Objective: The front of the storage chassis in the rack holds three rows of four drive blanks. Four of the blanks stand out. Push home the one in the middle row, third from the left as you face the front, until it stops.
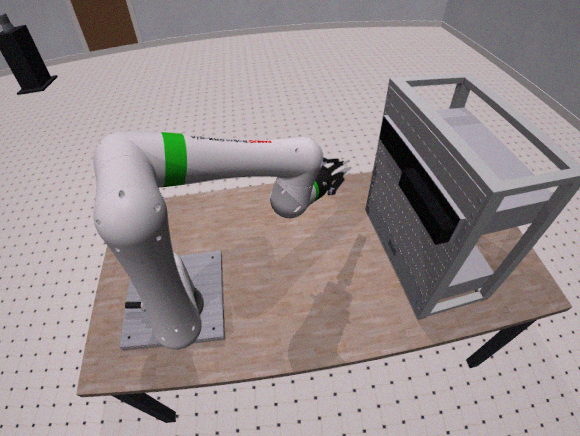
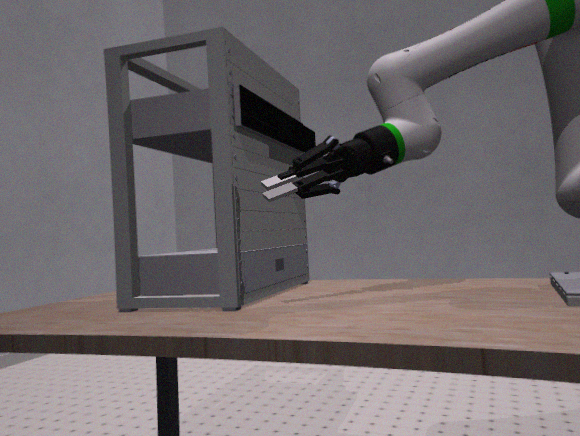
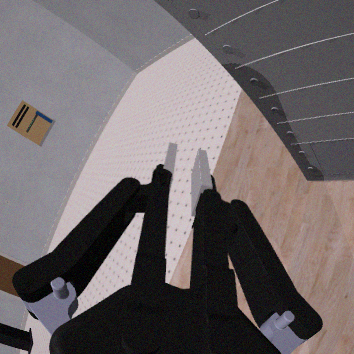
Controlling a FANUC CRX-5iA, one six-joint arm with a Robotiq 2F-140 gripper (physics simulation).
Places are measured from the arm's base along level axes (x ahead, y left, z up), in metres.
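Pixels of known places: gripper, fingertip midpoint: (image 1: 347,164) (image 2: 265,191) (image 3: 184,159).
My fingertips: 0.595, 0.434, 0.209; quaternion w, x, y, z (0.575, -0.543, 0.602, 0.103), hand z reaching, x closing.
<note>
Behind a point stands the place of what it marks, as x, y, z.
The grey rack (image 1: 462,250) {0.783, -0.082, 0.363} (image 2: 225,200) {0.704, 0.416, 0.201} (image 3: 320,60) {0.703, 0.323, 0.207} stands upright on the table. A wide black unit (image 1: 432,205) {0.721, 0.019, 0.417} (image 2: 275,120) {0.715, 0.174, 0.411} stands out from the upper part of its front, under a light edge; it looks like the storage chassis front. Single drive blanks and their rows are too dark and slanted to tell apart. My gripper (image 1: 346,167) {0.596, 0.434, 0.209} (image 2: 270,188) {0.596, 0.434, 0.209} (image 3: 184,159) {0.596, 0.434, 0.209} is nearly shut and empty, with a narrow gap between its pale fingertips. It hangs in the air in front of the rack, lower than the black unit and apart from it.
The wooden table (image 1: 240,225) {0.175, 0.366, -0.027} (image 2: 400,320) {0.342, 0.442, -0.027} (image 3: 255,160) {0.719, 0.543, -0.027} carries the rack and the arm's base plate (image 1: 212,295) {0.101, 0.037, -0.001} (image 2: 567,290) {0.111, 0.201, -0.003}. A black pedestal (image 1: 25,60) stands on the floor far behind. A poster (image 3: 31,123) shows on the wall.
</note>
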